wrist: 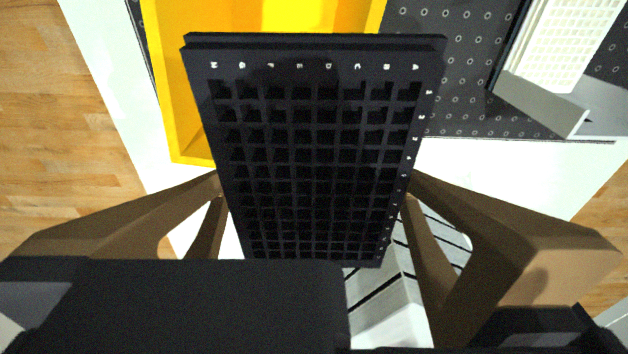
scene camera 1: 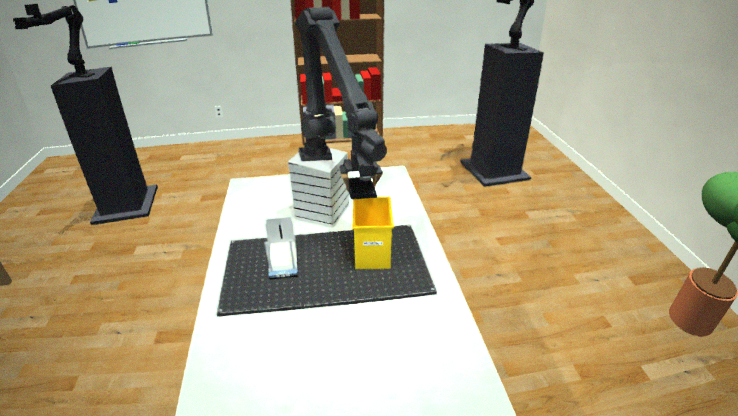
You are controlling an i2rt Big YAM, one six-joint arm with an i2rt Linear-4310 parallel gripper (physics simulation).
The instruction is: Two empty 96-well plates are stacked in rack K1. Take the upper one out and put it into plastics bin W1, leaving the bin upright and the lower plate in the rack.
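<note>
A black 96-well plate (scene camera 1: 362, 190) (wrist: 320, 197) is held between the brown fingers of my gripper (scene camera 1: 363, 180) (wrist: 314, 176), which is shut on its long sides. The plate's lettered end points toward the bin. The yellow bin W1 (scene camera 1: 373, 256) (wrist: 162, 100) stands upright. In the scene view the plate is above and behind the bin's back rim; in the wrist view it overlaps part of the bin's opening. The lower plate (scene camera 1: 281, 256) (wrist: 565, 45), white, lies in rack K1 (scene camera 1: 272, 232) (wrist: 540, 102), which has a grey upright panel. The bin's floor is mostly hidden.
A black perforated board (scene camera 1: 325, 273) (wrist: 465, 85) carries the rack and the bin on the white table (scene camera 1: 335, 361). A stack of light blocks (scene camera 1: 312, 193) (wrist: 380, 290) supports the arm's base, behind and left of the bin.
</note>
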